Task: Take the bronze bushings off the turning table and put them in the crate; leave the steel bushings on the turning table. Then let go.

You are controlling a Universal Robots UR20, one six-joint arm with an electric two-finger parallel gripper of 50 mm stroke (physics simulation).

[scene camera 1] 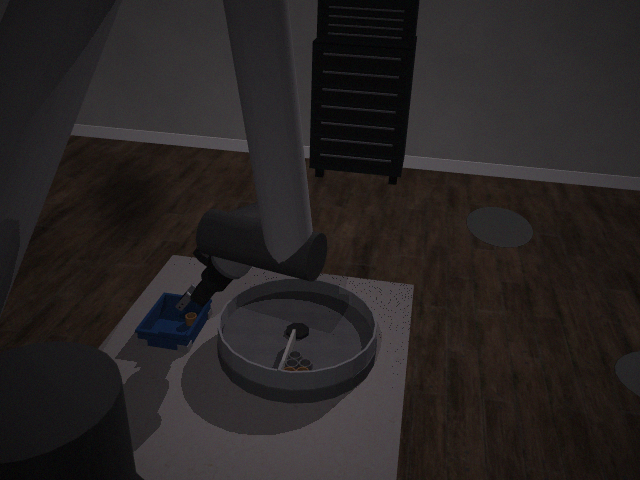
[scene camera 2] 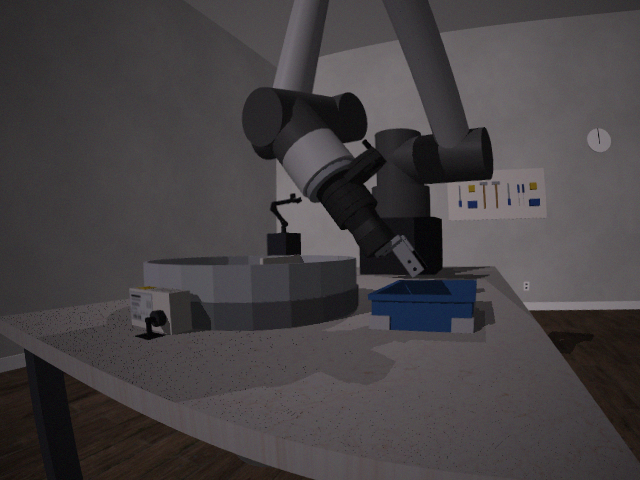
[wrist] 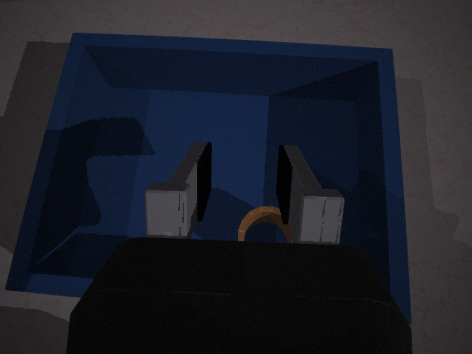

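I see my gripper in scene camera 1 (180, 304), again in scene camera 2 (420, 272), and in the wrist view (244, 167) as well. There is a blue crate, (scene camera 1: 164, 326), and (wrist: 218, 136) is the same spot on it. A turning table is here too, (scene camera 1: 277, 291), and that is the same spot on it as (scene camera 2: 230, 293).
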